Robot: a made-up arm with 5 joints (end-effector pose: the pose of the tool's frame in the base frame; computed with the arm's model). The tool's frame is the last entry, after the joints.
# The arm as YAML. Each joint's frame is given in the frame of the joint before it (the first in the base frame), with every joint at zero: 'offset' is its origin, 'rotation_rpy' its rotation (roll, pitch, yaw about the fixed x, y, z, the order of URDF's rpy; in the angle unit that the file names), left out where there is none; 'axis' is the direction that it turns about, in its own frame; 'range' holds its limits. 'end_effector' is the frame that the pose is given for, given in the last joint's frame.
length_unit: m
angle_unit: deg
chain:
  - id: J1
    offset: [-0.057, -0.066, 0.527]
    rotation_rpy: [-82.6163, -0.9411, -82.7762]
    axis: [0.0, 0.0, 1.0]
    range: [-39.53, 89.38]
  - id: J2
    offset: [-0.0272, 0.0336, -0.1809]
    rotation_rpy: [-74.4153, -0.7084, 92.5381]
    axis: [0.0, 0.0, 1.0]
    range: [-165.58, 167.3]
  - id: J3
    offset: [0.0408, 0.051, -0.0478]
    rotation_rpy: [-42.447, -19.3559, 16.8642]
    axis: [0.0, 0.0, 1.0]
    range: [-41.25, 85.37]
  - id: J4
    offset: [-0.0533, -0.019, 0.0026]
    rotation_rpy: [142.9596, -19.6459, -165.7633]
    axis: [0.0, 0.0, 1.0]
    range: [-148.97, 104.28]
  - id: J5
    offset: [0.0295, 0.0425, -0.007]
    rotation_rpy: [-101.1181, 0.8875, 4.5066]
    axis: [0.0, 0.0, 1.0]
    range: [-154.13, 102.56]
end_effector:
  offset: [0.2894, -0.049, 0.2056]
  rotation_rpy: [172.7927, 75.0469, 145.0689]
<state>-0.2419 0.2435 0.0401 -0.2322 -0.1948</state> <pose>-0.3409 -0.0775 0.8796 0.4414 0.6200 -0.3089</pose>
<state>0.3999 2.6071 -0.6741 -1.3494 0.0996</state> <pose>-0.1183 -0.0683 0.0728 0.0438 -2.4332 0.2077</pose>
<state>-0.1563 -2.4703 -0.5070 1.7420 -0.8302</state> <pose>0.0245 -0.2653 0.7399 0.8067 1.3275 -1.2603</pose>
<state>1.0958 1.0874 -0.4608 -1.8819 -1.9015</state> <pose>-0.0811 -0.3906 0.2883 -0.6327 -2.2090 1.5900</pose>
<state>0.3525 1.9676 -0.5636 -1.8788 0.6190</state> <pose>-0.0836 0.0903 0.1826 -0.1084 -2.3925 -0.6700</pose>
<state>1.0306 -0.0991 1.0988 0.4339 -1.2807</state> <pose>-0.2906 -0.4041 0.4186 2.1536 0.7992 0.5684</pose>
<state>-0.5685 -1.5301 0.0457 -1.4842 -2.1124</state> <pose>-0.5700 -0.2933 0.3872 1.8360 -0.4437 0.2880</pose>
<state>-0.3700 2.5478 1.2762 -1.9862 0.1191</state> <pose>-0.5822 0.1597 0.5859 0.7578 -0.8036 -0.6981</pose>
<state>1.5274 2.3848 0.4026 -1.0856 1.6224</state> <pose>-0.0668 -0.0030 0.8329 0.5760 0.2977 -2.2790</pose>
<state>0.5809 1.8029 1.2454 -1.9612 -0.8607</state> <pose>-0.4947 0.1980 0.2920 2.2198 -1.9109 -0.1084</pose>
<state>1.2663 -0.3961 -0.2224 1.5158 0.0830</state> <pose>-0.5300 0.2579 0.4265 1.3309 -1.5656 -0.8791</pose>
